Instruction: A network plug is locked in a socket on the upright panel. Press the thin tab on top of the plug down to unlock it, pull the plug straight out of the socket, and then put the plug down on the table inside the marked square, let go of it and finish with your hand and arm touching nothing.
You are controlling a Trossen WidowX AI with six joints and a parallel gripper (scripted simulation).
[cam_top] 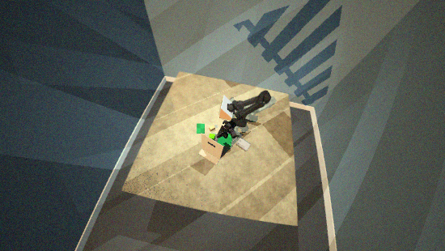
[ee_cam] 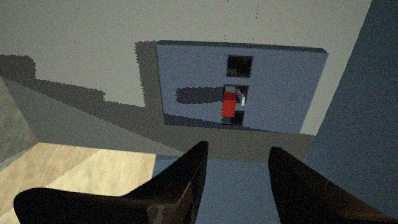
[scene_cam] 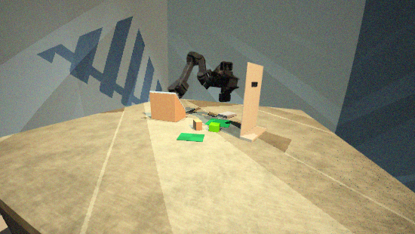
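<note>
Right now my gripper tip is 210 mm above the flat green square, 80 mm to the right of it and 80 mm past it. The rest, counted from my gripper tip: upright tan panel (80 mm below, 70 mm ahead, 40 mm to the right).
</note>
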